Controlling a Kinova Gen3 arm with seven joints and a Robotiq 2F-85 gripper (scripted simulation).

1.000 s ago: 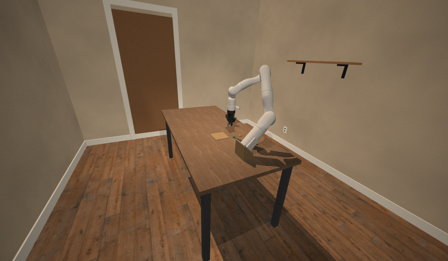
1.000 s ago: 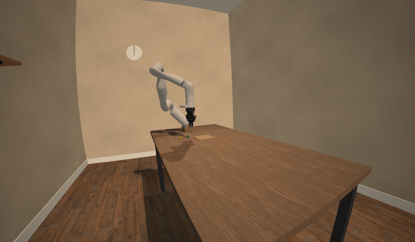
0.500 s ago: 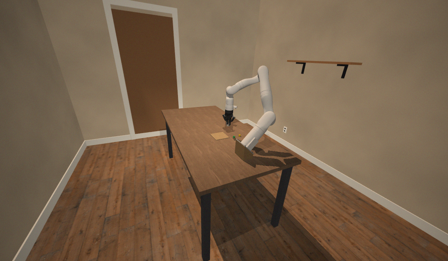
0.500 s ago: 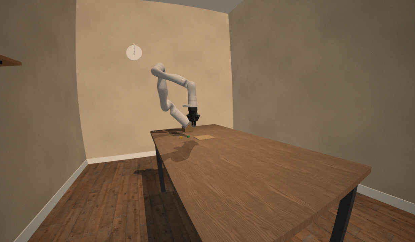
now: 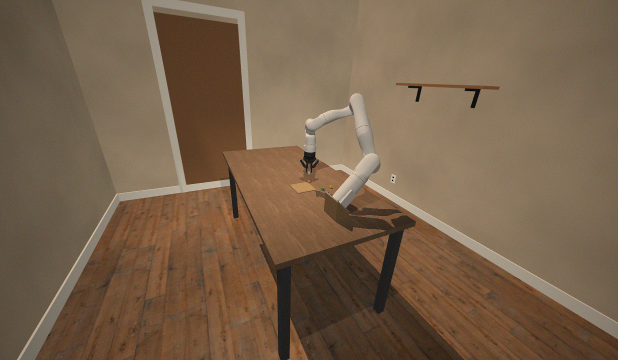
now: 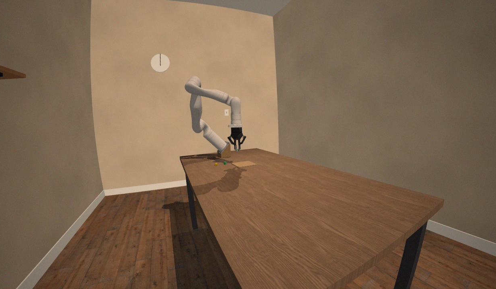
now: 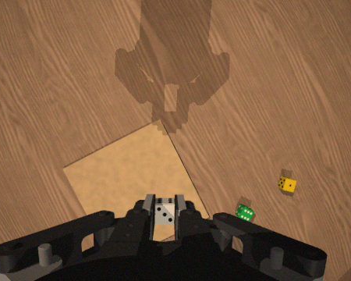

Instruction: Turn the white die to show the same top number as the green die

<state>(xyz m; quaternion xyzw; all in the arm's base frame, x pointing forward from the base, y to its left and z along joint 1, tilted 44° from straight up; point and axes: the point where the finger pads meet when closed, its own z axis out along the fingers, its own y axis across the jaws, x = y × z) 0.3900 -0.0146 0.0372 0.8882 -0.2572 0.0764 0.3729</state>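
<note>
Now: hand 40 mm to the right of the tan mat and 120 mm above it. Round my hand: green die 90 mm behind, 70 mm to the right, 120 mm below; white die 20 mm below; yellow die 80 mm behind, 130 mm to the right, 120 mm below.
</note>
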